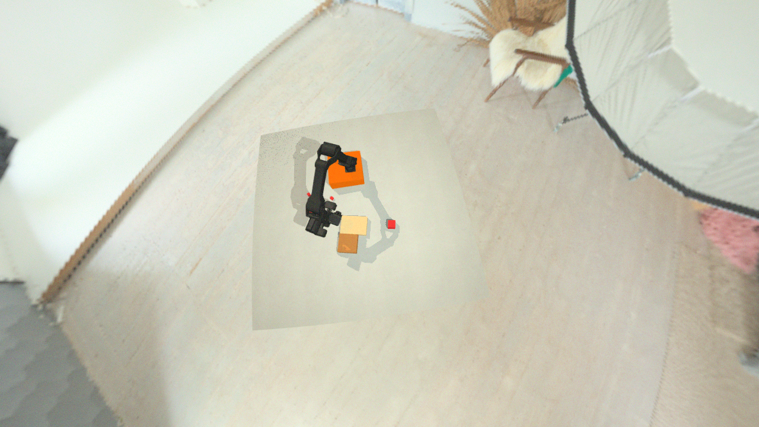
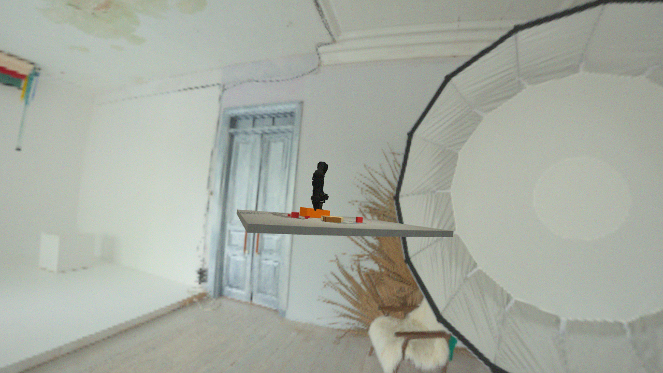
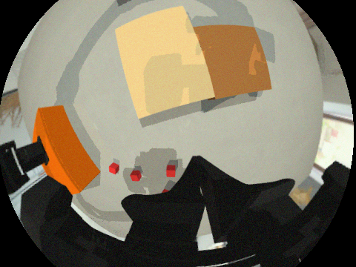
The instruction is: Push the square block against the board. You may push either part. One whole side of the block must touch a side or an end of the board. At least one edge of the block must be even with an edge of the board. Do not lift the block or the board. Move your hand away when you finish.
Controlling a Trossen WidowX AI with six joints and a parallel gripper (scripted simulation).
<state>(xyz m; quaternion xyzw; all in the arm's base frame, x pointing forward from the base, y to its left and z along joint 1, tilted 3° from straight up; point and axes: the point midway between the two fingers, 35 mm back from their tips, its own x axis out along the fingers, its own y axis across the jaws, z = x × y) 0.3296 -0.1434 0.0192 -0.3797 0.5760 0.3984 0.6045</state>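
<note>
Right now my gripper tip is 13 cm to the right of the pale tan flat board, 5 cm above it and 2 cm short of it. Round my gripper tip: darker orange square block: 11 cm ahead, 9 cm to the left, 5 cm below.
</note>
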